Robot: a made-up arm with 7 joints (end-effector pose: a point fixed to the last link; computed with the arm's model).
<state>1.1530 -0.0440 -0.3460 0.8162 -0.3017 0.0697 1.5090</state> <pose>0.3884 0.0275 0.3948 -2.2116 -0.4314 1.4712</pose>
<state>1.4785 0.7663 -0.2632 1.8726 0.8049 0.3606 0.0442</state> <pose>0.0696 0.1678 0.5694 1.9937 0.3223 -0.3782</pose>
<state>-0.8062 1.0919 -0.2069 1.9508 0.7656 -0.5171 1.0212</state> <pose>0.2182 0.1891 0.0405 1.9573 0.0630 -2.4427</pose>
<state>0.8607 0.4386 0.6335 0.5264 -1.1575 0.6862 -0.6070</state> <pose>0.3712 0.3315 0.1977 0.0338 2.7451 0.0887</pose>
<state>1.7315 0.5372 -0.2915 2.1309 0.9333 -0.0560 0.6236</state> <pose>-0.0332 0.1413 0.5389 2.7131 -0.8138 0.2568</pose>
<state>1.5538 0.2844 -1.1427 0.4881 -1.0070 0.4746 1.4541</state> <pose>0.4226 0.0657 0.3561 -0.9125 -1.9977 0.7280</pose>
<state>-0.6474 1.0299 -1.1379 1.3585 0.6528 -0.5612 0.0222</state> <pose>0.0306 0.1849 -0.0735 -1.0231 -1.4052 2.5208</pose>
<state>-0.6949 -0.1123 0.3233 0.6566 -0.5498 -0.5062 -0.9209</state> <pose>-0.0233 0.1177 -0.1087 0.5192 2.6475 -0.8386</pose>
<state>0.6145 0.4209 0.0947 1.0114 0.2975 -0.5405 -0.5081</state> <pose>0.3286 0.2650 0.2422 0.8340 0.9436 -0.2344</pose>
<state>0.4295 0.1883 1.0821 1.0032 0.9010 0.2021 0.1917</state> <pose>0.1755 0.4022 0.0909 0.0574 0.3321 -0.8215</pose>
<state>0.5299 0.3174 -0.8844 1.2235 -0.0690 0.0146 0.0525</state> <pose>0.3377 -0.0011 0.1728 2.3182 1.2794 -1.2784</pose>
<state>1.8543 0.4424 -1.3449 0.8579 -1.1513 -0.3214 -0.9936</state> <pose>0.3163 0.0759 0.4139 2.0889 0.3892 1.8681</pose>
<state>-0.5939 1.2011 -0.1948 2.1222 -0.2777 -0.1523 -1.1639</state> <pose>0.1982 0.1214 0.0841 1.8963 1.2762 -0.1005</pose>
